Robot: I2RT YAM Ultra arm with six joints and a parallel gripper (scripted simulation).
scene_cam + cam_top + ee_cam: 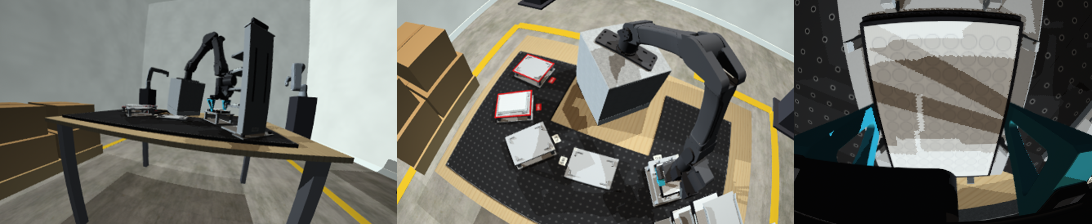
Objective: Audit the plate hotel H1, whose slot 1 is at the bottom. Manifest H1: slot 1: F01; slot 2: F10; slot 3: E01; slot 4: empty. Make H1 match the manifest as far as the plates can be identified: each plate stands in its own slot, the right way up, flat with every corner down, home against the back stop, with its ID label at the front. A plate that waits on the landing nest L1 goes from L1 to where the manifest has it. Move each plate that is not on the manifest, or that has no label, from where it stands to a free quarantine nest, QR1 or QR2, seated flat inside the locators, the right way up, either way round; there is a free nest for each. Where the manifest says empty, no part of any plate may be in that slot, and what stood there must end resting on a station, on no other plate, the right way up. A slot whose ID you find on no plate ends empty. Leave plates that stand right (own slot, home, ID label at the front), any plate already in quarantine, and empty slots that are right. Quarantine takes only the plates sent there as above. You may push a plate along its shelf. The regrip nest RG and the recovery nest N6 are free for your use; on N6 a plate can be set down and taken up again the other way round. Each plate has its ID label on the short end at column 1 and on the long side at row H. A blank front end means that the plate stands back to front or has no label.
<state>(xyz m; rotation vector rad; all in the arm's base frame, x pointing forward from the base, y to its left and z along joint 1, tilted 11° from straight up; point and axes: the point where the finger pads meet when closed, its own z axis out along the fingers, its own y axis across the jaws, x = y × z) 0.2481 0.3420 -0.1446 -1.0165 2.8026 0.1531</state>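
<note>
Now: hand 1 cm above the grey regrip nest. From my hand the other things lie so: plate hotel H1: 20 cm ahead, 17 cm to the left, 14 cm above; then H1 tag: 16 cm to the left, 7 cm below, 4 cm ahead; then RG tag: 8 cm behind, 7 cm to the right, 7 cm below.
</note>
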